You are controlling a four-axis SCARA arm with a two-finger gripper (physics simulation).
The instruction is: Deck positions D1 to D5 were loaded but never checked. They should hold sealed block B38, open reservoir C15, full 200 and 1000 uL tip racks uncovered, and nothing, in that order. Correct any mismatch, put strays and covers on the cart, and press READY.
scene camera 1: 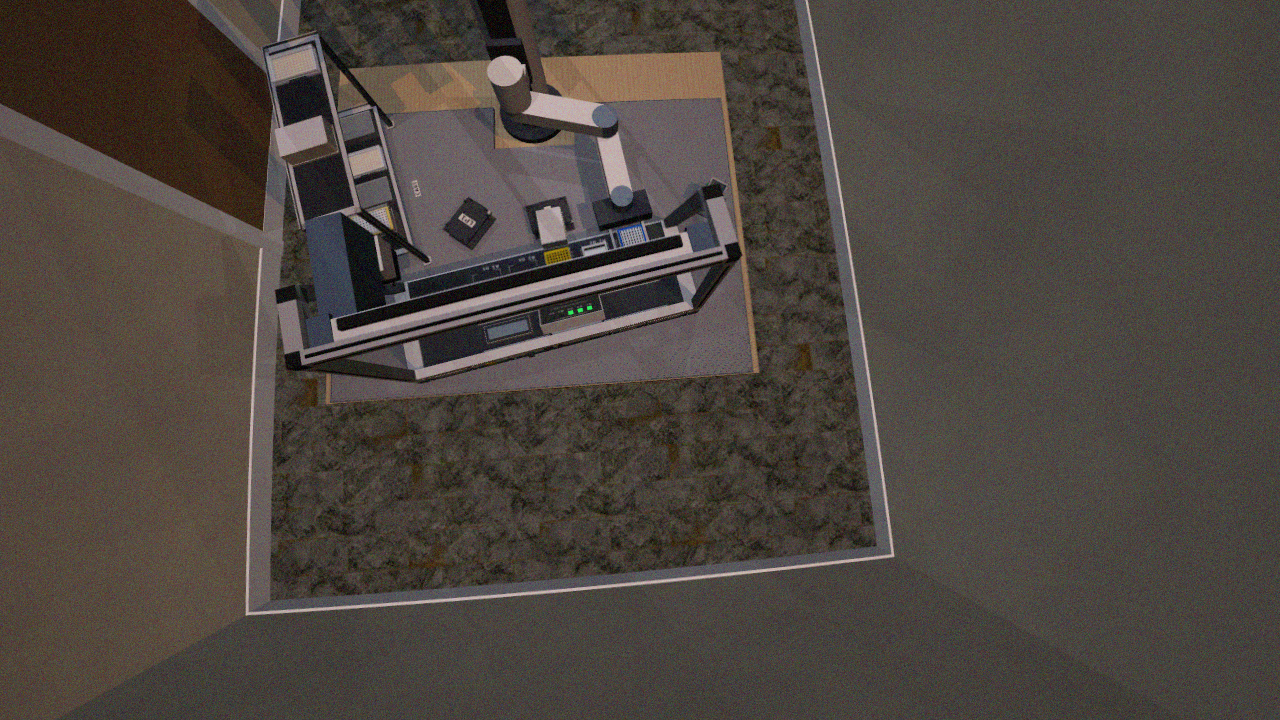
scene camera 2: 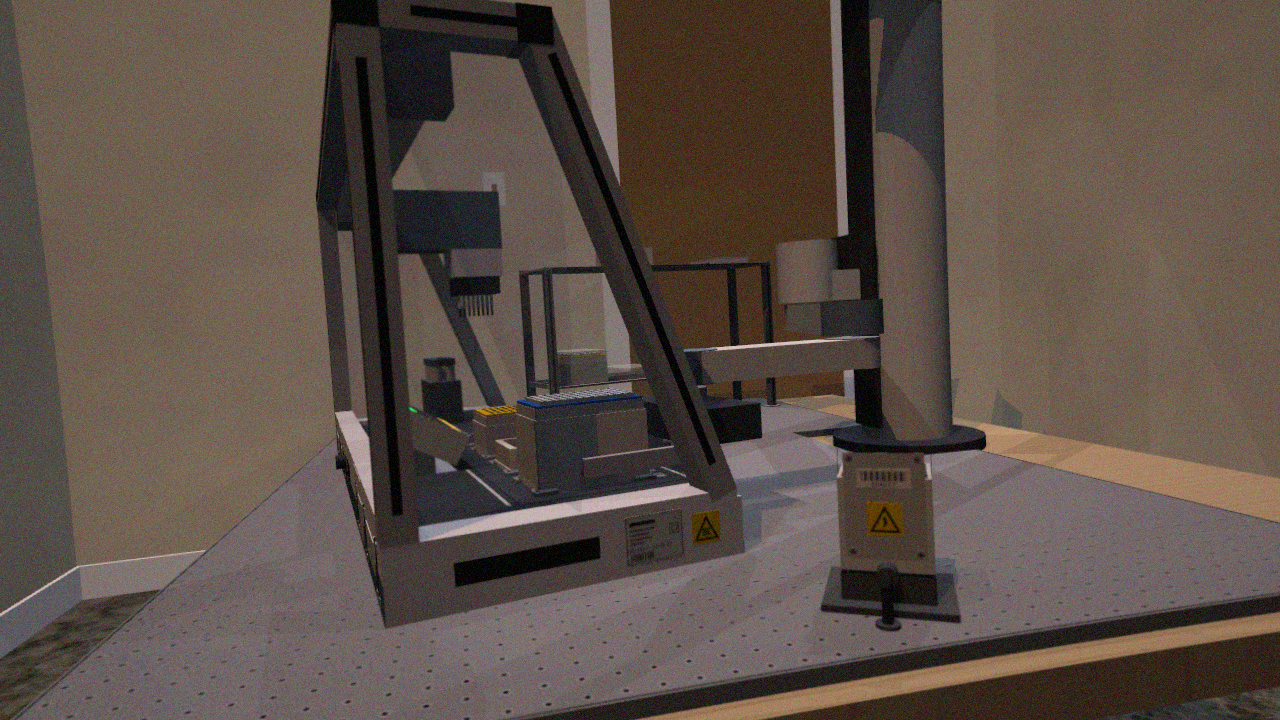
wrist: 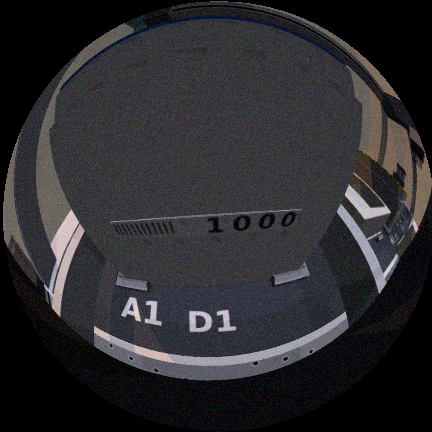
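Pixels of known places: gripper, between the fingertips: (scene camera 2: 566,460); arm's base, origin of its link: (scene camera 2: 906,444).
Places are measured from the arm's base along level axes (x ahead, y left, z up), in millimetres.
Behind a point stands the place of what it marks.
Observation:
The blue-topped 1000 uL tip rack (scene camera 1: 631,235) @(x 596, y 328, z 168 mm) (scene camera 2: 559,438) (wrist: 205,140) stands at the deck position printed D1, uncovered in the scene views. Its side marked 1000 fills much of the wrist view, just behind two small deck clips. My gripper (scene camera 2: 583,437) is shut on this rack; one pale finger runs along its near side and the other finger is hidden. A low white item (scene camera 1: 594,246) @(x 595, y 205, z 100 mm) (wrist: 367,204) @(x 622, y 176, z 87 mm) is beside it, its label unreadable. A yellow-topped tip rack (scene camera 1: 556,257) (scene camera 2: 494,412) is beyond that. The cart (scene camera 1: 356,83) @(x 30, y -528, z 206 mm) is at the left in scene camera 1, holding several pieces of labware.
Slanted gantry posts (scene camera 2: 608,201) @(x 612, y 508, z 357 mm) rise beside the rack, and the upper beam (scene camera 1: 519,284) @(x 861, y 70, z 528 mm) crosses over the deck. The pipetting head (scene camera 1: 344,268) @(x 792, y -310, z 508 mm) (scene camera 2: 447,219) hangs toward the far end. A panel with green lights (scene camera 1: 572,311) is at the front. A dark labelled block (scene camera 1: 469,222) @(x 462, y -222, z 63 mm) lies behind the deck.

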